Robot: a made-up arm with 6 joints. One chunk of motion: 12 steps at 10 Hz.
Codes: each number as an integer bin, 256 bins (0 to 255) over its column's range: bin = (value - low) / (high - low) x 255, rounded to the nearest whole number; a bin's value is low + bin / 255 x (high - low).
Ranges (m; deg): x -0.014..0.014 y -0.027..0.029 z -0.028..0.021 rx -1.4..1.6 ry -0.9..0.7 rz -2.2..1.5
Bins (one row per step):
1: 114 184 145 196 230 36
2: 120 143 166 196 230 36
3: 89 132 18 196 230 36
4: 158 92 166 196 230 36
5: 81 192 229 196 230 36
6: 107 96 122 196 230 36
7: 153 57 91 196 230 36
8: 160 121 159 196 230 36
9: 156 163 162 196 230 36
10: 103 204 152 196 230 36
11: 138 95 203 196 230 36
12: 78 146 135 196 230 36
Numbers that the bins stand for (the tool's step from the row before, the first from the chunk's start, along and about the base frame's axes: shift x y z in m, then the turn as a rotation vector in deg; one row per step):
1: -0.00148 0.01341 -0.00014 0.906 0.543 -1.678
2: -0.00082 0.00440 0.00390 0.906 0.543 -1.678
3: -0.00423 0.00199 -0.02454 0.906 0.543 -1.678
4: 0.00335 -0.00680 0.00390 0.906 0.543 -1.678
5: -0.00511 0.01516 0.01600 0.906 0.543 -1.678
6: -0.00225 -0.00592 -0.00456 0.906 0.543 -1.678
7: 0.00280 -0.01448 -0.01051 0.906 0.543 -1.678
8: 0.00357 -0.00043 0.00255 0.906 0.543 -1.678
9: 0.00313 0.00880 0.00313 0.906 0.543 -1.678
10: -0.00269 0.01780 0.00121 0.906 0.543 -1.678
11: 0.00115 -0.00614 0.01101 0.906 0.543 -1.678
12: -0.00544 0.00506 -0.00206 0.906 0.543 -1.678

